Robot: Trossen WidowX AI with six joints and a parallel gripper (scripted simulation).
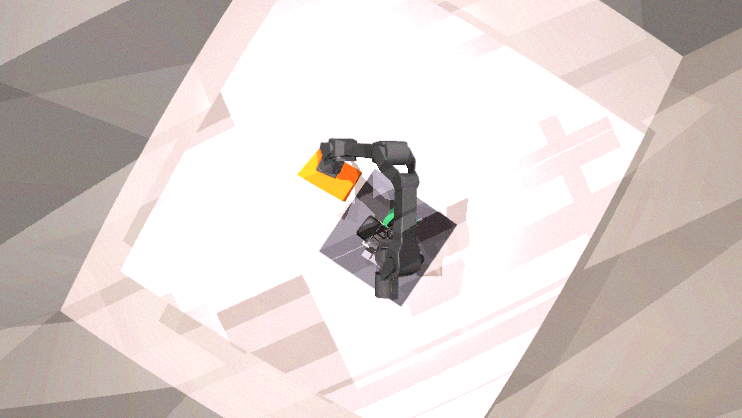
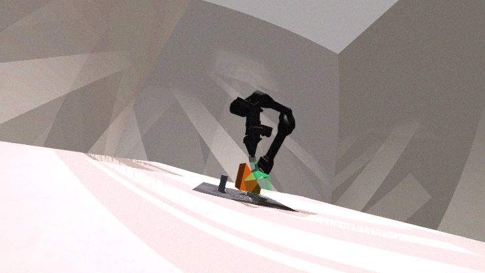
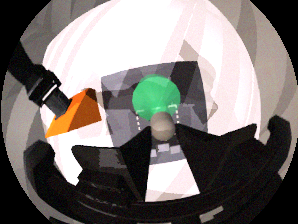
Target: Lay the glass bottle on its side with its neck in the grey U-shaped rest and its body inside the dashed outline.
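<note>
The green glass bottle lies 50 mm below my gripper tip and 20 mm to the left of it. Round my gripper tip: dark grey mat: 150 mm below, 10 mm to the right.
</note>
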